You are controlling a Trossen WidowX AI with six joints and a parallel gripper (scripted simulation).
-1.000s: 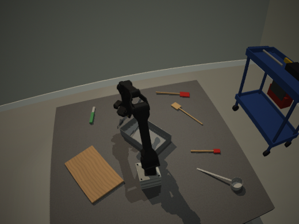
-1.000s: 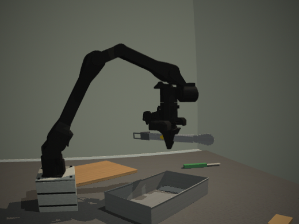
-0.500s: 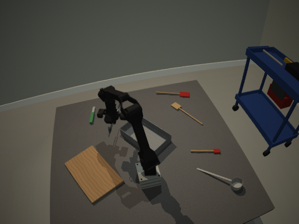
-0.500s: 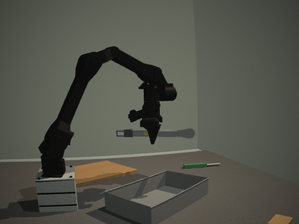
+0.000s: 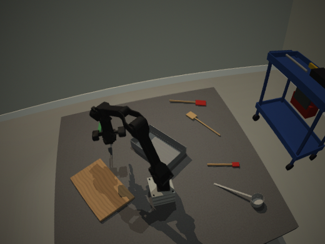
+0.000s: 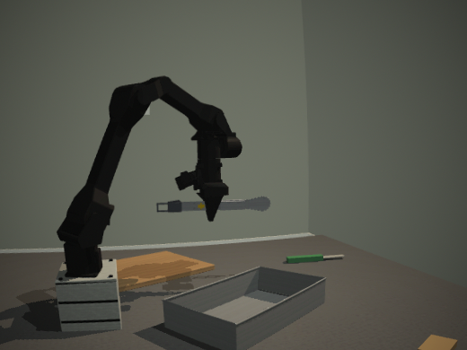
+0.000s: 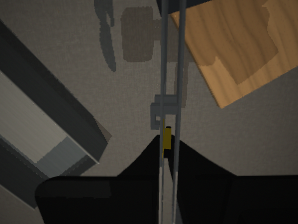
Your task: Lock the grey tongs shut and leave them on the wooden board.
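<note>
Now: the wooden board 200 mm behind my gripper tip, 150 mm below it and 100 mm to the left of it. From my gripper tip the other things lie so: yellow mark (40 mm above, 20 mm behind, 10 mm to the right); grey roasting tin (260 mm to the right, 130 mm below, 60 mm ahead).
</note>
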